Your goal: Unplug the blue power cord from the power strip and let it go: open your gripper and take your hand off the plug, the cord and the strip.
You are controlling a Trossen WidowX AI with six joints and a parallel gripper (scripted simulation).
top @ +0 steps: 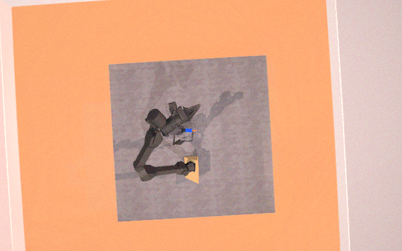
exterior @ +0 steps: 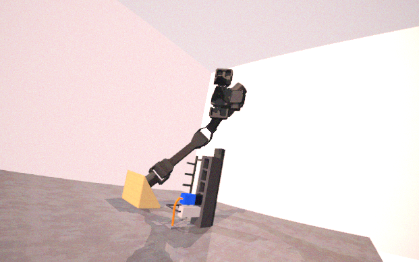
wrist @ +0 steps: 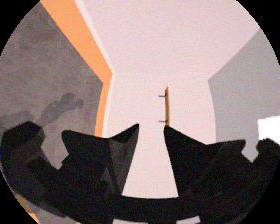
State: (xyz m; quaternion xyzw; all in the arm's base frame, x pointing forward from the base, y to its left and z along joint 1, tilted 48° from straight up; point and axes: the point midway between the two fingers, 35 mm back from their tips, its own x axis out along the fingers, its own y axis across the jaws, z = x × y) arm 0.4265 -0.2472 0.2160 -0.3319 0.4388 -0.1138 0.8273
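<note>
Now: gripper tip 14 cm past the blue plug, 9 cm to the right of it and 36 cm above it.
</note>
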